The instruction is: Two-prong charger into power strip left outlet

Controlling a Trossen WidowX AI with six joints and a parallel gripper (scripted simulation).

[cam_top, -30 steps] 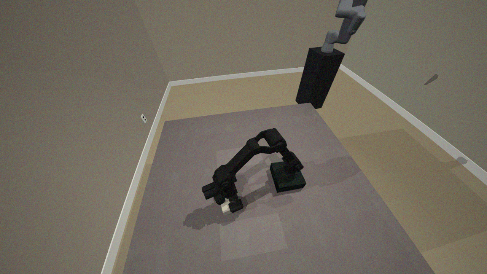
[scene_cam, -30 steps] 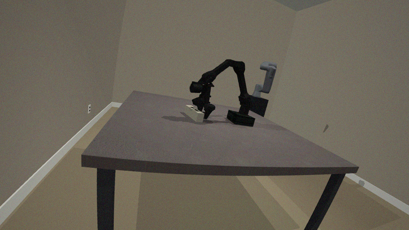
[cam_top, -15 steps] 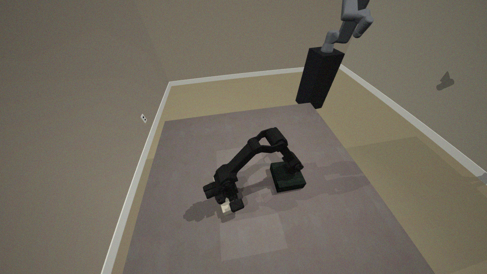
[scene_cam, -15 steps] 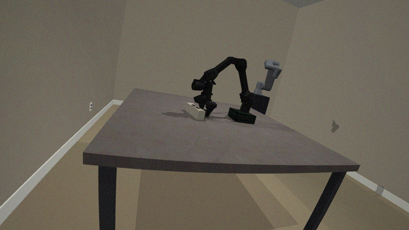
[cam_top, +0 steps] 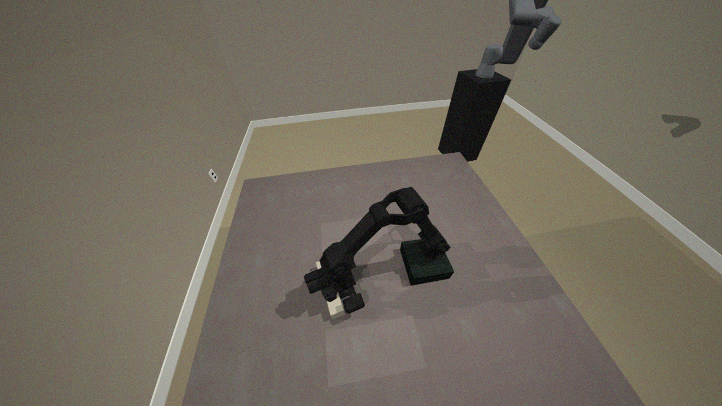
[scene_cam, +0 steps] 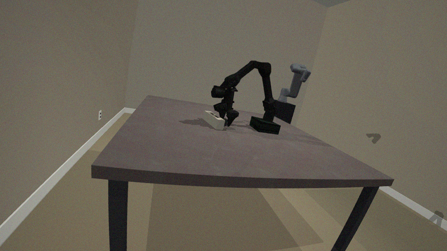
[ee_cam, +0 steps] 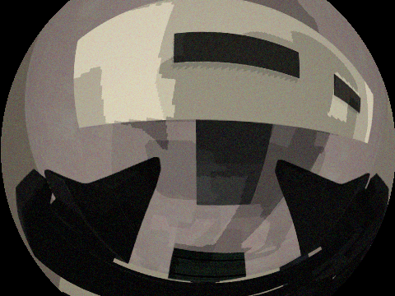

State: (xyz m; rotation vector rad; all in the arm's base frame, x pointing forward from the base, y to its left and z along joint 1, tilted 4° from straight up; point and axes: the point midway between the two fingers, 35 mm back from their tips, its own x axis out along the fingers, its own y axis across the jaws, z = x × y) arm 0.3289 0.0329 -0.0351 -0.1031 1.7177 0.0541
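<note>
Right now my gripper tip is 3 cm short of the charger and 1 cm below it.
</note>
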